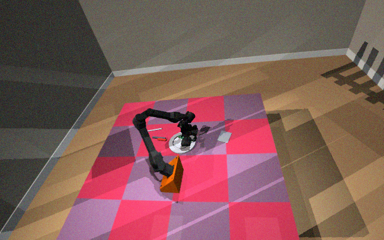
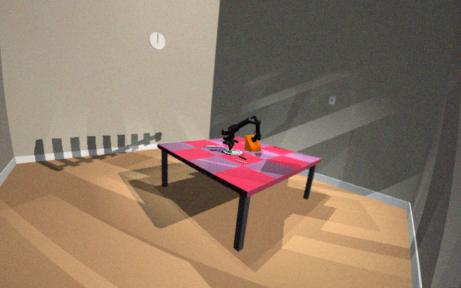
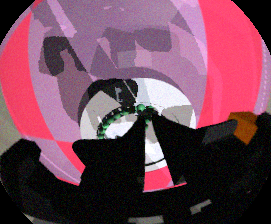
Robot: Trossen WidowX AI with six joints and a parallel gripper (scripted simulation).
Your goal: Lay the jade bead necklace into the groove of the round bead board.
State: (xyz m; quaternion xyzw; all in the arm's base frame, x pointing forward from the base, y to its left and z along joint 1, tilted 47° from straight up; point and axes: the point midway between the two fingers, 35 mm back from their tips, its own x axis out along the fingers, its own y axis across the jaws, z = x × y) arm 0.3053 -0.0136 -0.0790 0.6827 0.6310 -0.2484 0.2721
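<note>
The round white bead board is 10 mm ahead of my gripper tip, 50 mm to the left of it and 10 mm below it. From my gripper tip the other things lie so: red-handled tool: 60 mm ahead, 230 mm to the left, 10 mm below; then flat grey pad: 50 mm ahead, 260 mm to the right, 10 mm below; then thin white rod: 160 mm ahead, 300 mm to the left, 10 mm below.
</note>
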